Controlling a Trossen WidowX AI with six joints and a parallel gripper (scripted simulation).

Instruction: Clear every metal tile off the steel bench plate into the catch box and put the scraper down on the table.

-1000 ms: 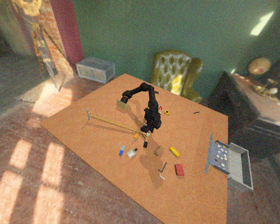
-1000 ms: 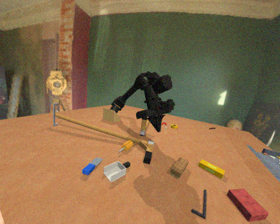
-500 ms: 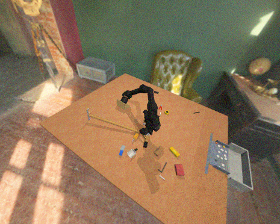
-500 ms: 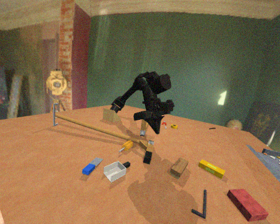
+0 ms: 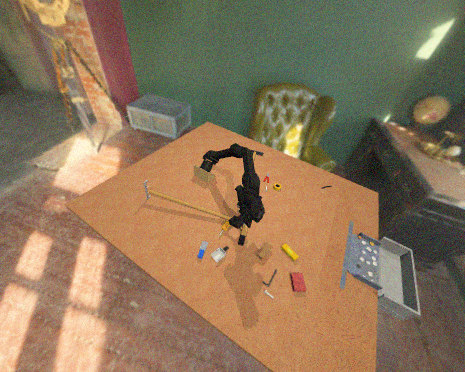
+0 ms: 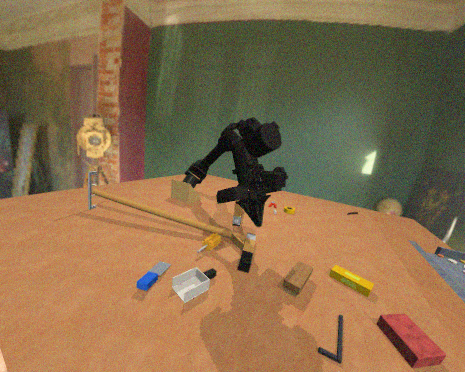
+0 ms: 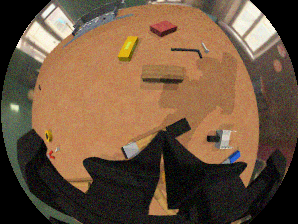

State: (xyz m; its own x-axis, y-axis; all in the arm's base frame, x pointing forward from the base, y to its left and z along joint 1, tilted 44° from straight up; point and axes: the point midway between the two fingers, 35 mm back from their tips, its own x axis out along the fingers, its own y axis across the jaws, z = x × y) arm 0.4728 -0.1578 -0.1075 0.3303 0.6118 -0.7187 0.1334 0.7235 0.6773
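The long scraper lies 400 mm to the left of my gripper tip, 260 mm behind it and 30 mm below it. The rest, counted from my gripper tip: wooden block (120 mm ahead, 80 mm below, 10 mm to the right); blue cutter (200 mm to the right, 120 mm behind, 90 mm below); yellow level (220 mm ahead, 80 mm below, 70 mm to the left).
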